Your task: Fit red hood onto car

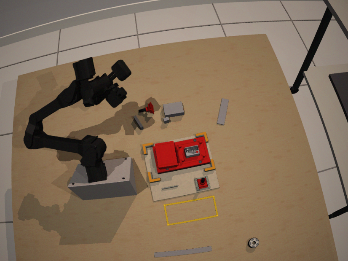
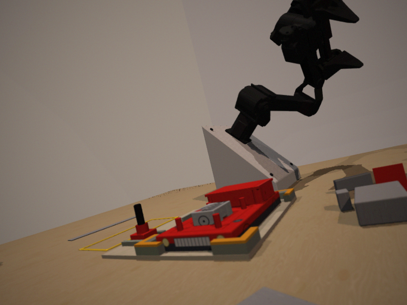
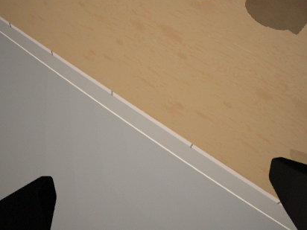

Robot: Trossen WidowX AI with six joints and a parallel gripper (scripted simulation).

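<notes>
Now: gripper tip 24 cm to the left of the red hood, 20 cm above it and 10 cm short of it. Round my gripper tip: grey wedge: 22 cm below, 14 cm ahead, 9 cm to the right; then grey engine block: 25 cm to the right, 21 cm below, 19 cm ahead; then grey strip: 62 cm to the right, 24 cm below, 6 cm ahead.
</notes>
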